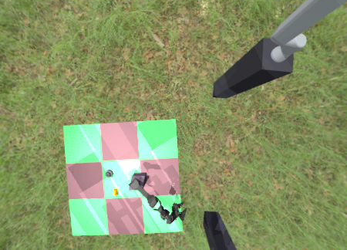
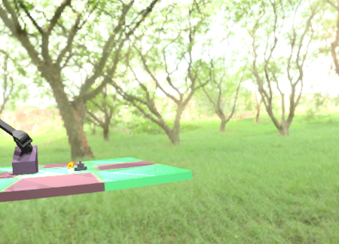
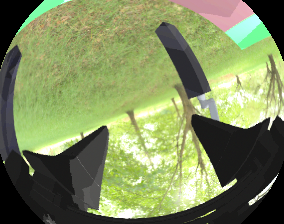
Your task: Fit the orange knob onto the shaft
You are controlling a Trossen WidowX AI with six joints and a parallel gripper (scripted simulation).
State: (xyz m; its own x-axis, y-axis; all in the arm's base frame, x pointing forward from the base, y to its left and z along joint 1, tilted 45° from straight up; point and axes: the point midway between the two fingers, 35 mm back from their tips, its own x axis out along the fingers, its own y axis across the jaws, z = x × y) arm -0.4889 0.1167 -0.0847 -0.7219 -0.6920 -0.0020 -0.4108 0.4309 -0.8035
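Right now my gripper tip is 770 mm short of the orange knob, 40 mm to the right of it and 180 mm above it. The rest, counted from my gripper tip: dark pedestal: 860 mm ahead, 160 mm to the right, 170 mm below.
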